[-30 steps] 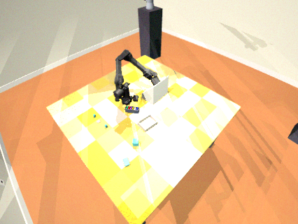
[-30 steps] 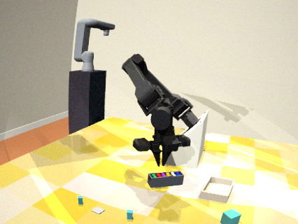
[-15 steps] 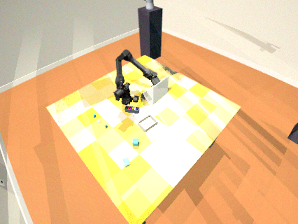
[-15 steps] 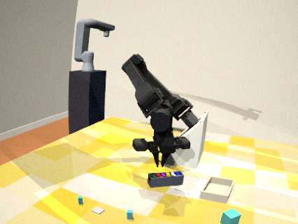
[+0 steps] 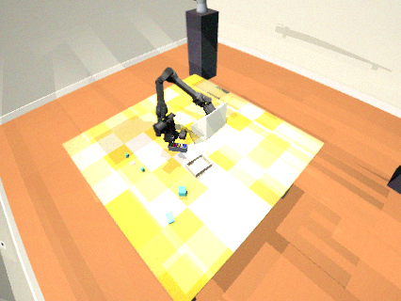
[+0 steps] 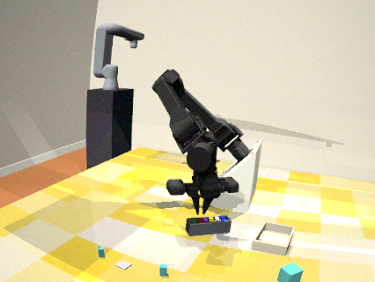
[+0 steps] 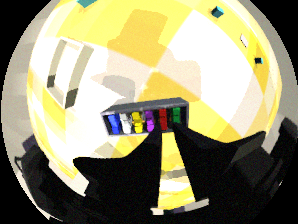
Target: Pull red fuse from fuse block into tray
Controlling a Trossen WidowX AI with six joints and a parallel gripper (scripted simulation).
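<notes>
My gripper tip is now 30 mm above the red fuse. The rest, counted from my gripper tip: pale tray 30 mm behind, 220 mm to the left, 60 mm below.
</notes>
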